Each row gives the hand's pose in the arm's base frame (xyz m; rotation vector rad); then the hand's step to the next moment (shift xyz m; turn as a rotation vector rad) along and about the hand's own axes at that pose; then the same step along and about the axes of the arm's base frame.
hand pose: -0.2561 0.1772 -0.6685 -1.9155 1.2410 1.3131
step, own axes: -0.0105 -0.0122 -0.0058 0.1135 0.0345 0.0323
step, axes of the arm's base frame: 0.0122 0.0052 0.0109 -0.0317 -0.0355 -0.1134
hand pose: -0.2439 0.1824 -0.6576 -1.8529 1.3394 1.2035
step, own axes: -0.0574 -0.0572 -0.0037 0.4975 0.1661 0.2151
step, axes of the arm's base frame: 0.0488 0.0423 0.0490 -0.1780 -0.0999 -0.5289
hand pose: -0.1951 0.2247 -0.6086 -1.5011 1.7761 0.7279
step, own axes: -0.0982 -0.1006 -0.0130 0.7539 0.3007 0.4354
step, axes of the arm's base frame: 0.1063 0.0310 0.0876 -0.3018 -0.0573 -0.8683
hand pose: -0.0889 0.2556 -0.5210 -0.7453 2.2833 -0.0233
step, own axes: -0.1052 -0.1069 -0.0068 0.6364 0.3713 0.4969
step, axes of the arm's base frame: 0.1098 -0.0357 0.0959 -0.2306 0.0745 -0.8550
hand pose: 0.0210 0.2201 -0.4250 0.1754 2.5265 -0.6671
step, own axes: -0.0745 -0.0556 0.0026 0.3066 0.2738 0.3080
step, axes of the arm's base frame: 0.0513 -0.0492 0.0600 -0.0568 0.0848 -0.5034
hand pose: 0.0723 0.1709 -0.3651 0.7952 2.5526 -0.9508
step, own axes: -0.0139 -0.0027 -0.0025 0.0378 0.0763 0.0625
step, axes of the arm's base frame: 0.0093 -0.0055 0.0095 0.0203 0.0206 -0.1016
